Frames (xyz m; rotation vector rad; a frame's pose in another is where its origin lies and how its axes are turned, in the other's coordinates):
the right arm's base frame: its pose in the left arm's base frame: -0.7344 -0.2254 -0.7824 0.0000 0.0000 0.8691
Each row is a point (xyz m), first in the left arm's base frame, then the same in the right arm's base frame.
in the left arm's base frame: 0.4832 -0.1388 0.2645
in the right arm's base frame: 0.8521 -0.8740 1.0469
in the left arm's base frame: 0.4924 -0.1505 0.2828
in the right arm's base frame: 0.8491 -0.8886 1.0652
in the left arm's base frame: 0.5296 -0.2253 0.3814
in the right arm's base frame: 0.8160 -0.9653 1.1638
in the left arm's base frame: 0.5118 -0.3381 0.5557
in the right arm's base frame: 0.7184 -1.0245 1.3381
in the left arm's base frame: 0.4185 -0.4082 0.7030
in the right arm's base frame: 0.6046 -0.9985 1.4854
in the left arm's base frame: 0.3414 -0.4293 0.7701
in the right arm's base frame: 0.5387 -0.9533 1.5525
